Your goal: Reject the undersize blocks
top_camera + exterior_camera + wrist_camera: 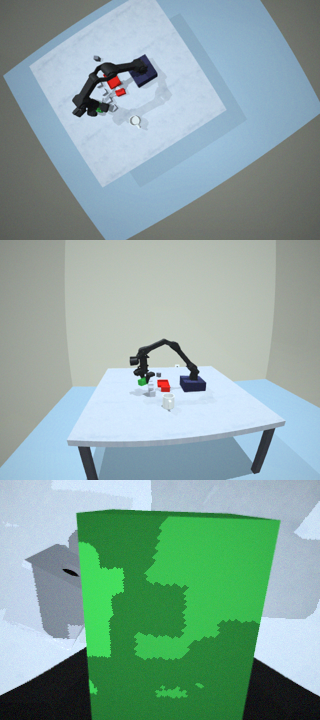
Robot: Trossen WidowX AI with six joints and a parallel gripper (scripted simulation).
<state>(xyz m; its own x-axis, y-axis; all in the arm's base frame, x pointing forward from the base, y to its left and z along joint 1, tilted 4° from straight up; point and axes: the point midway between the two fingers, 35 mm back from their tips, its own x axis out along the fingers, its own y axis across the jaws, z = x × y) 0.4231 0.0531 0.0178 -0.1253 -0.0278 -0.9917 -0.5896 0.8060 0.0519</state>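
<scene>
My gripper tip is now 10 mm past the green GO gauge and 20 mm below it. From my gripper tip the other things lie so: white mug: 140 mm behind, 260 mm to the left, 50 mm below; red reject tray: 170 mm behind, 160 mm to the right, 80 mm below; red block: 140 mm behind, 30 mm to the right, 70 mm below.
</scene>
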